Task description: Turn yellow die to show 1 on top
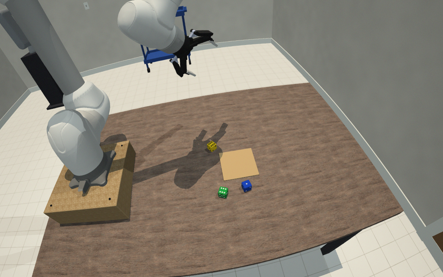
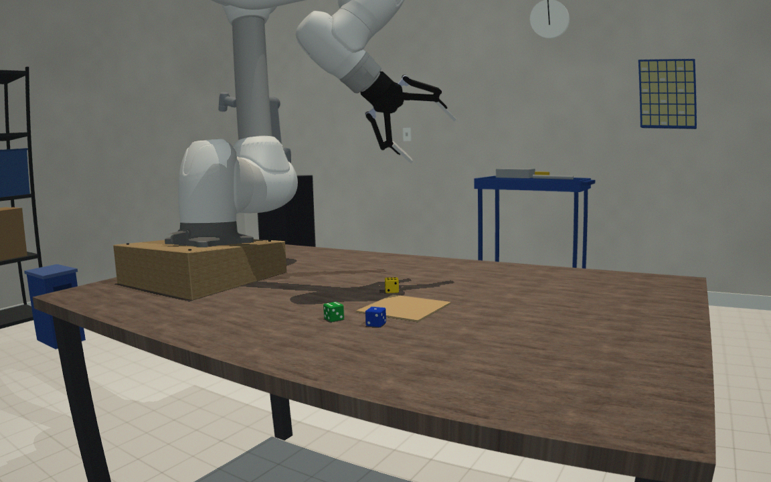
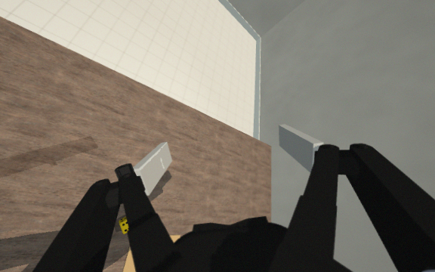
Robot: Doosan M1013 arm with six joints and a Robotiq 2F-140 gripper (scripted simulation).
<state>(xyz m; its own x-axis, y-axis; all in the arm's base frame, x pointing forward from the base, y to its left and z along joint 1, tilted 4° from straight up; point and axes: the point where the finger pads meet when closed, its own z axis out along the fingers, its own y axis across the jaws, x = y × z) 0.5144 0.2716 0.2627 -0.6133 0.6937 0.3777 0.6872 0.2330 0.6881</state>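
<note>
Now: hand 33 cm above the yellow die, 17 cm to the left of it and 1 cm past it. The rest, counted from my hand: mat: 34 cm below, 27 cm to the right, 9 cm ahead; green die: 40 cm to the right, 33 cm below, 1 cm ahead; blue die: 39 cm to the right, 33 cm below, 10 cm ahead.
</note>
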